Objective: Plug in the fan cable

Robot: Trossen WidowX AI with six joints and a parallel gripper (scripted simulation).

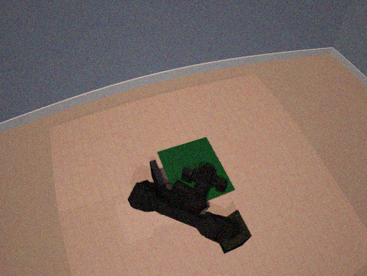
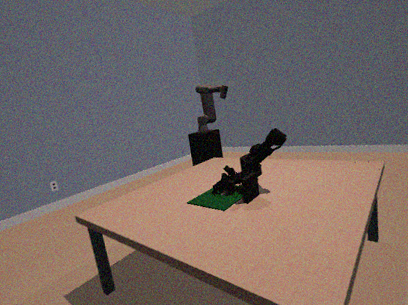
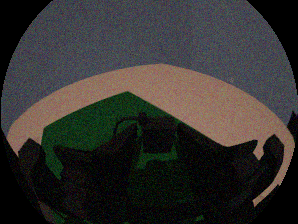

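My gripper tip is 1 cm above the black plug. The rest, counted from my gripper tip: dark fan: 1 cm ahead, 22 cm to the left, 3 cm above; green circuit board: 2 cm ahead, 6 cm to the left, 5 cm below; pale fan header: 1 cm ahead, 7 cm to the left, 3 cm below.
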